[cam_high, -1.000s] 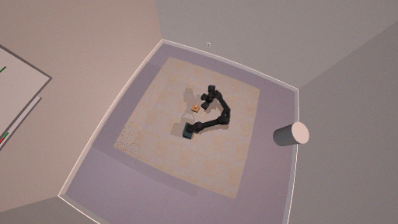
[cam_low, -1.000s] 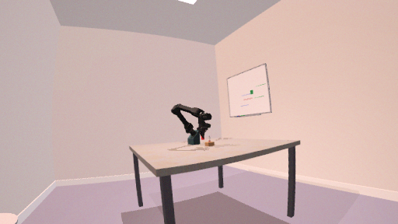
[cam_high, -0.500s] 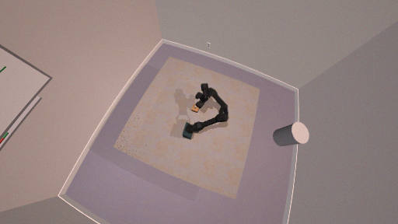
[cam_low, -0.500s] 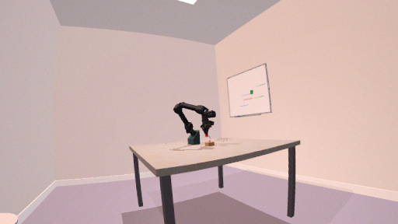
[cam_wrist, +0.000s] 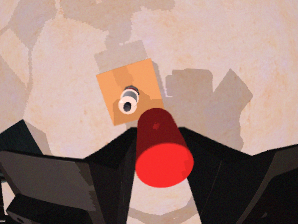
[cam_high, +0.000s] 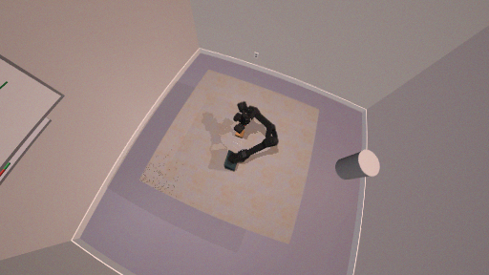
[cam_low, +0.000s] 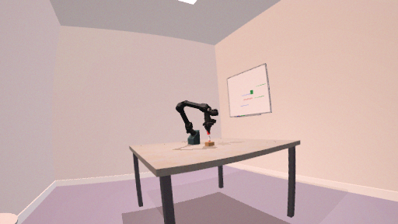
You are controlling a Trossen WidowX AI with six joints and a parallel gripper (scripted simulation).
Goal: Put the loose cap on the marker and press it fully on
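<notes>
Right now my gripper tip is 10 cm above the holder block, 2 cm past it and 1 cm to the right of it. From my gripper tip the other things lie so: red cap 1 cm above.
</notes>
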